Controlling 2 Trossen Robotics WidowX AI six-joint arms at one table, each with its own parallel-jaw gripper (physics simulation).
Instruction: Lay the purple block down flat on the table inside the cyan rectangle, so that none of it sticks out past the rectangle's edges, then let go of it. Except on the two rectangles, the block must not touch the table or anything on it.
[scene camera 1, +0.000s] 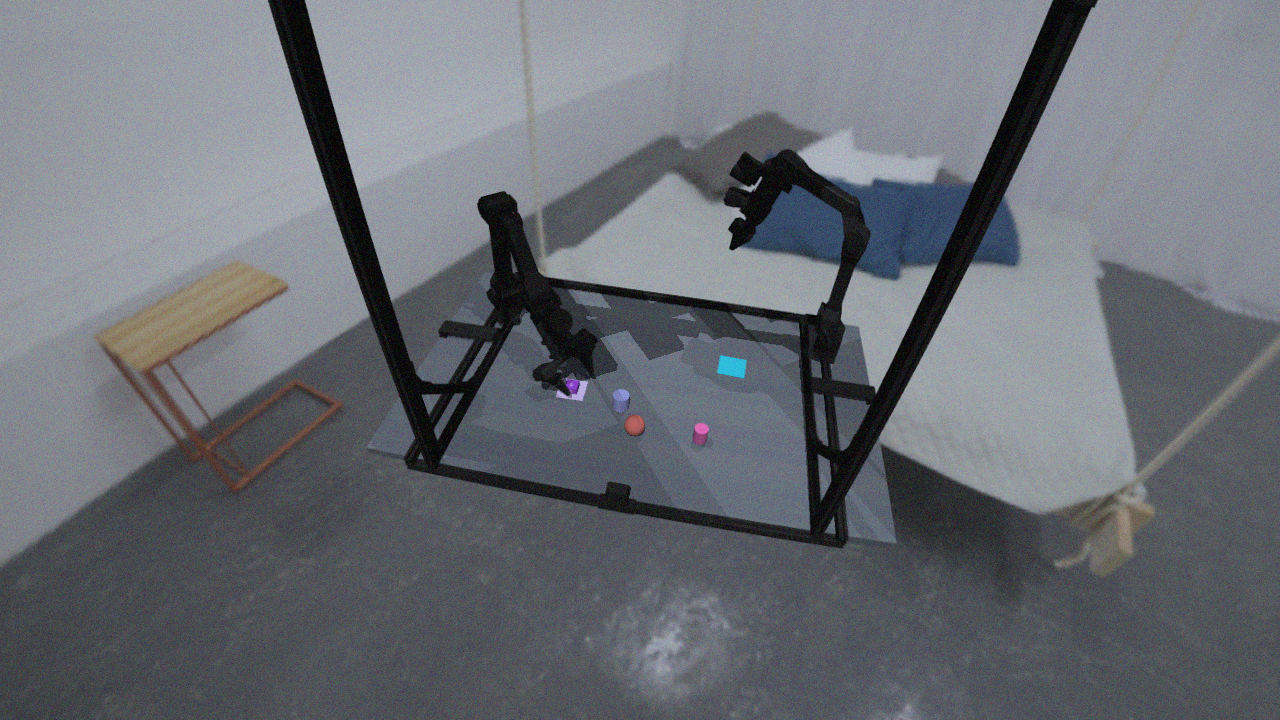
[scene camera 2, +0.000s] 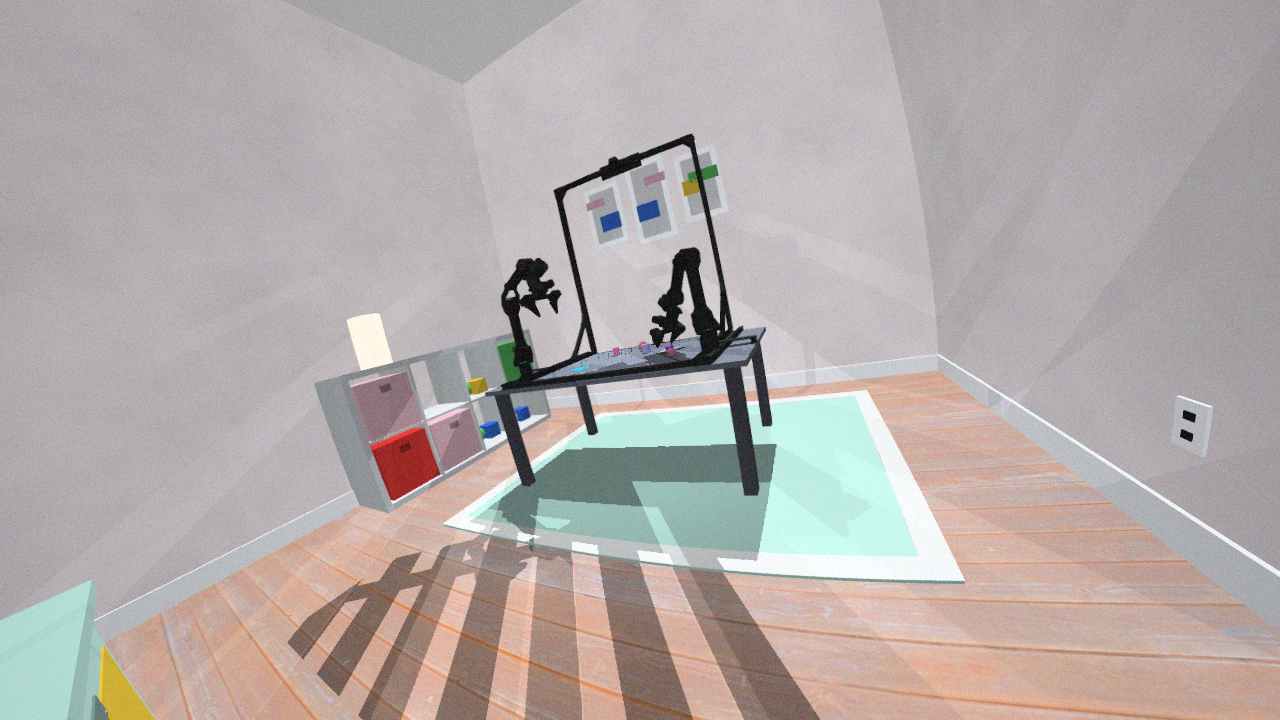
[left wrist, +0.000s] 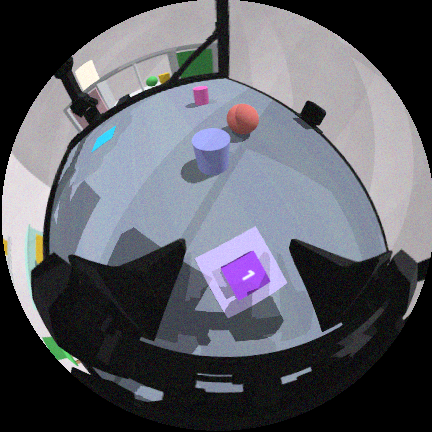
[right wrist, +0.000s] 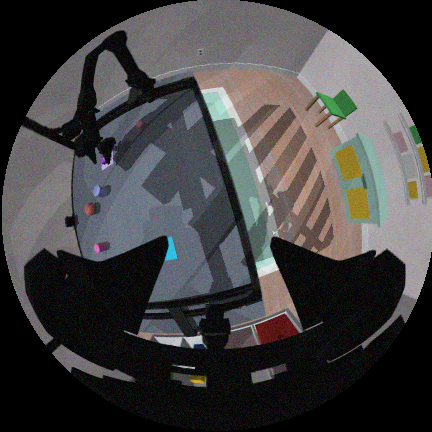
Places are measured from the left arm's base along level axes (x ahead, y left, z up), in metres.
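Pixels of known places: left gripper, fingertip midpoint: (scene camera 1: 581, 385) (scene camera 2: 664, 344) (left wrist: 239, 244) (right wrist: 101, 163); right gripper, fingertip midpoint: (scene camera 1: 736, 241) (scene camera 2: 548, 315) (right wrist: 220, 241); left arm's base at its link origin: (scene camera 1: 507, 314) (scene camera 2: 711, 347) (right wrist: 150, 94); right arm's base at its link origin: (scene camera 1: 824, 353) (scene camera 2: 527, 376) (left wrist: 95, 119) (right wrist: 214, 310).
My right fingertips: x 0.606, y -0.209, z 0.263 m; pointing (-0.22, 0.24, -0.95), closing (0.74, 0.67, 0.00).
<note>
For each thing: its middle in the pictures, then the offset to it from my right fingertips. "spot": a spot on its surface instead.
- purple block at the middle of its body: (left wrist: 244, 273) (scene camera 1: 572, 386) dx -0.500, dy -0.127, dz -0.273 m
- lavender rectangle at a spot on its surface: (left wrist: 256, 237) (scene camera 1: 578, 398) spot: dx -0.494, dy -0.164, dz -0.281 m
- flat cyan rectangle at a spot on its surface: (scene camera 1: 731, 367) (left wrist: 104, 136) (scene camera 2: 580, 368) spot: dx -0.063, dy -0.184, dz -0.281 m
- lilac cylinder at the middle of its body: (left wrist: 211, 151) (scene camera 1: 620, 400) (right wrist: 99, 190) dx -0.400, dy -0.222, dz -0.262 m
- pink cylinder at the middle of its body: (scene camera 1: 700, 433) (left wrist: 200, 95) (right wrist: 100, 246) dx -0.255, dy -0.383, dz -0.262 m
- small red ball at the middle of its body: (right wrist: 139, 124) dx -0.471, dy +0.070, dz -0.266 m
The purple block (scene camera 1: 572, 386) (scene camera 2: 669, 350) (left wrist: 245, 275) with a white mark on top lies on the lavender rectangle (scene camera 1: 581, 392) (left wrist: 256, 237), inside its edges in the left wrist view. My left gripper (scene camera 1: 579, 383) (scene camera 2: 669, 342) (left wrist: 239, 244) is open, pointing down over the block, which shows between its fingers; their exact height is unclear. The flat cyan rectangle (scene camera 1: 731, 367) (scene camera 2: 581, 368) (left wrist: 104, 138) (right wrist: 171, 249) is bare. My right gripper (scene camera 1: 730, 222) (scene camera 2: 546, 311) (right wrist: 220, 241) is open and empty, high above the table. Its finger partly hides the cyan rectangle in the right wrist view.
A lilac cylinder (scene camera 1: 621, 400) (left wrist: 212, 152) stands near the lavender rectangle, with a red ball (scene camera 1: 634, 425) (left wrist: 243, 119) beyond it and a pink cylinder (scene camera 1: 700, 434) (left wrist: 201, 95) farther off. A small red ball (right wrist: 140, 124) lies near the left arm's base. Black frame bars edge the table.
</note>
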